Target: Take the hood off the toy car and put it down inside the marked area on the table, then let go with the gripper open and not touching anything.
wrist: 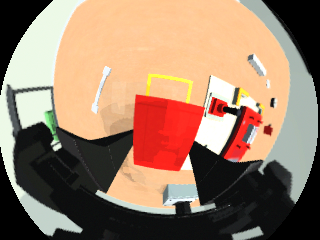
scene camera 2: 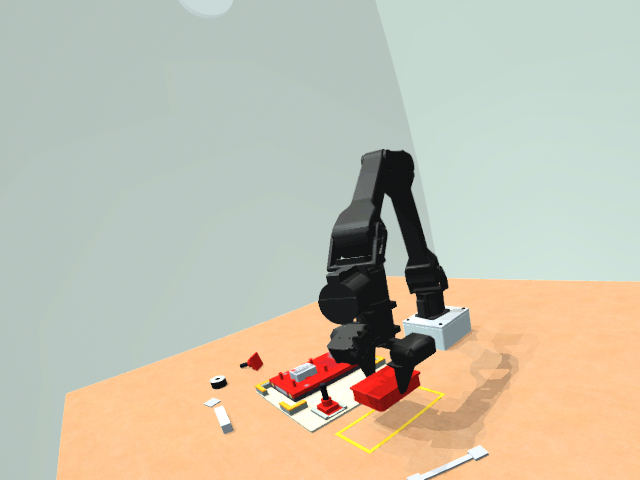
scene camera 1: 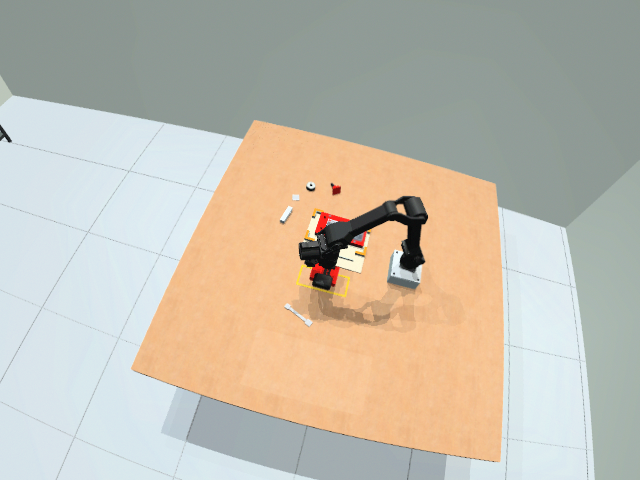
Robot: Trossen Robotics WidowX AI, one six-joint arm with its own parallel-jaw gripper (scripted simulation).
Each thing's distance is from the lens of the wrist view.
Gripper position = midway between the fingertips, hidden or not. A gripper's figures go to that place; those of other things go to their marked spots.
my gripper (wrist: 162, 137): 0.10 m
red hood (wrist: 163, 133): 0.08 m
toy car (wrist: 235, 148): 0.26 m
The marked spots on the toy car and the red hood are 0.22 m apart.
